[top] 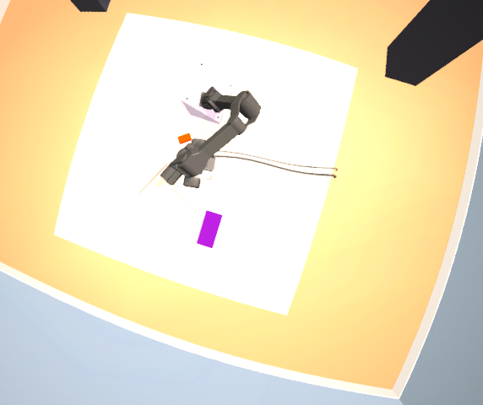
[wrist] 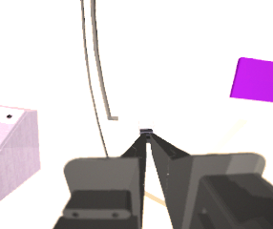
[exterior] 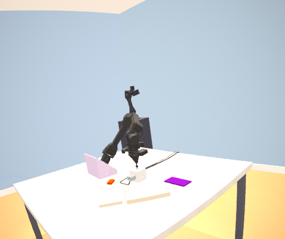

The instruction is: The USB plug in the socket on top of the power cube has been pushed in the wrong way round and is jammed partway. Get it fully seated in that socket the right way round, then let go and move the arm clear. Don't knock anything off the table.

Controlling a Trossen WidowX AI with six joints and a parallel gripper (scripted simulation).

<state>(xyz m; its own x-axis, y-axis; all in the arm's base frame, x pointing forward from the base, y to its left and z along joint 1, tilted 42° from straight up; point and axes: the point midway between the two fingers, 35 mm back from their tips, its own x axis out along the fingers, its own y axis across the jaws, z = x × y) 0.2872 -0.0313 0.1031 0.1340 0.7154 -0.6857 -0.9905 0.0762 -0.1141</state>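
Now: the dark USB plug 20 mm below my gripper tip. Round my gripper tip: orange block: 130 mm behind, 140 mm to the right, 110 mm below; then purple card: 270 mm ahead, 70 mm to the left, 110 mm below.
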